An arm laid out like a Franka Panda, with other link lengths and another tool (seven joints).
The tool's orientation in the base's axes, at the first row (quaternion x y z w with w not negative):
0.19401 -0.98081 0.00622 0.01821
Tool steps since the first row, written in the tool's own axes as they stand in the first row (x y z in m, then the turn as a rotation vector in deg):
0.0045 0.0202 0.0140 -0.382 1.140 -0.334
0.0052 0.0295 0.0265 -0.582 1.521 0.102
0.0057 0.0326 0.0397 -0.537 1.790 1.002
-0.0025 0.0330 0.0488 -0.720 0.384 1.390
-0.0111 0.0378 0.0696 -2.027 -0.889 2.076
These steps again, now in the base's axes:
-0.0123 0.0167 -0.0139 -0.070 1.206 0.313
-0.0169 0.0248 -0.0264 -0.045 1.626 -0.132
-0.0190 0.0272 -0.0396 -0.219 1.840 -1.031
-0.0119 0.0305 -0.0490 0.473 0.602 -1.418
-0.0065 0.0378 -0.0702 2.142 -0.091 -2.147

